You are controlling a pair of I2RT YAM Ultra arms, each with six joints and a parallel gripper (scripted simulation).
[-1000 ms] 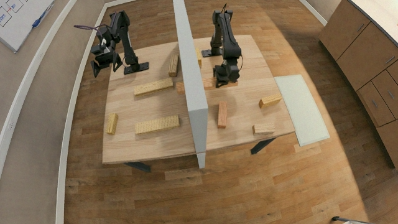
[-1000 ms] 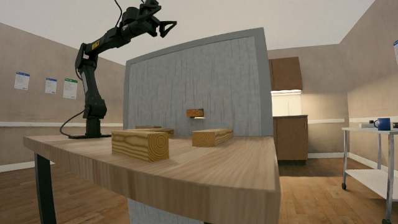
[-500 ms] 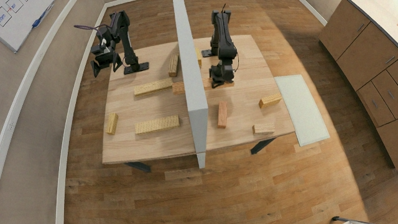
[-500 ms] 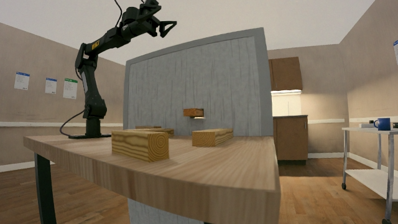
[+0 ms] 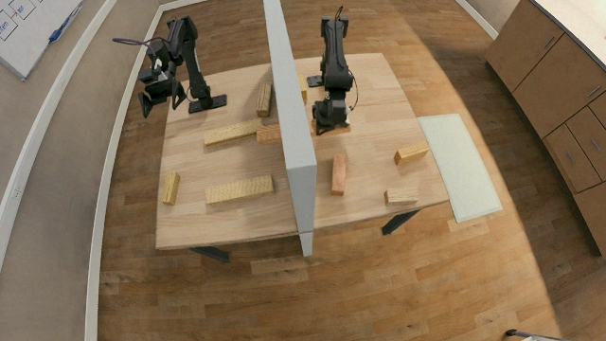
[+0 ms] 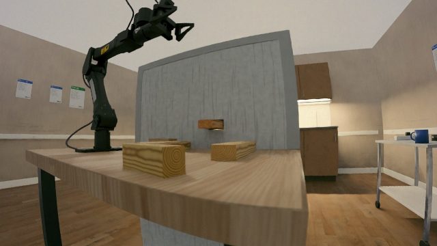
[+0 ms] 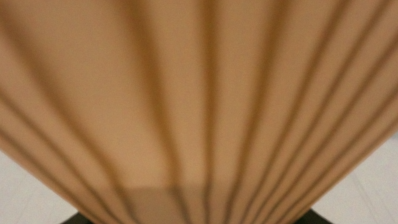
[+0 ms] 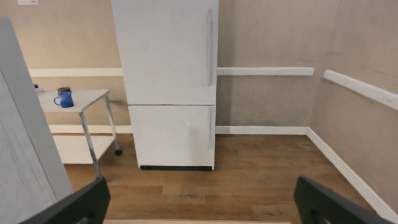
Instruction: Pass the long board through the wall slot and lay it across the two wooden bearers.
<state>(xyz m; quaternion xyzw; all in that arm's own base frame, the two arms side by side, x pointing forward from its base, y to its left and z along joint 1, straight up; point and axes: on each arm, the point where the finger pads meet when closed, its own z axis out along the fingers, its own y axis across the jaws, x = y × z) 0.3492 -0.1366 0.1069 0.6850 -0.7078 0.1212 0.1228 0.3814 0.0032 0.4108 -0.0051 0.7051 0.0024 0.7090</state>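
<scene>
The long board lies 50 mm to the right of my left hand. Round my left hand: small block 630 mm to the right, 80 mm below, 80 mm ahead.
</scene>
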